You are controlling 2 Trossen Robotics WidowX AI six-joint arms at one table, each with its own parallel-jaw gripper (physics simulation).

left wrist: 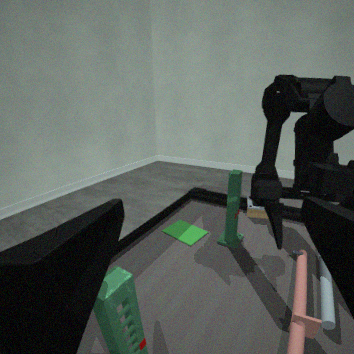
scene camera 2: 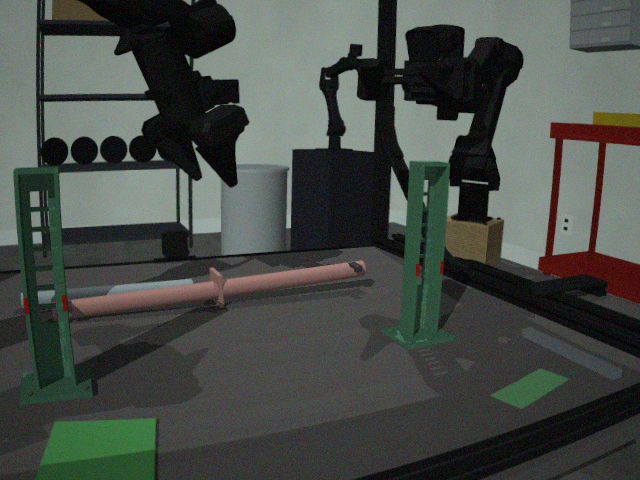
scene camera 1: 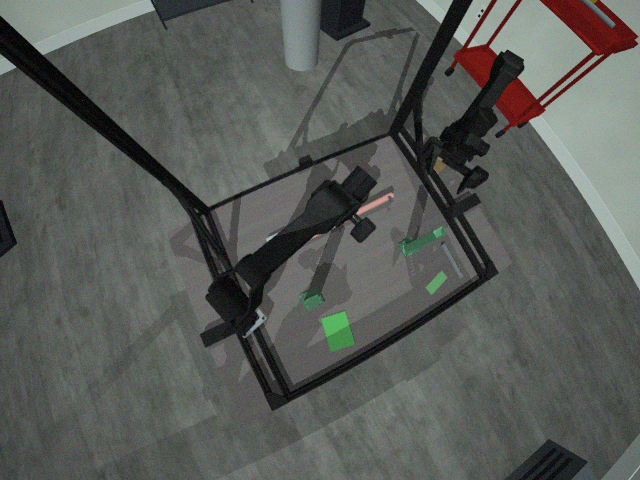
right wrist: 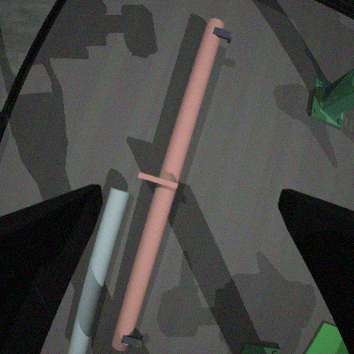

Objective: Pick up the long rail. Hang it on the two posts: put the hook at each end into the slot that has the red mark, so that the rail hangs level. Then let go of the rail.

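The long pink rail lies on the table, with a dark hook at each end and a crosspiece near its middle. One green post stands at the left in scene camera 2, the other green post at the right; both show red marks there. My right gripper is open and empty, pointing down well above the rail. My left gripper is open and empty, raised near the table's right edge.
A pale grey rod lies beside the rail. A large green patch and a small green patch lie near the front. A grey bar lies near the right edge. A black frame surrounds the table.
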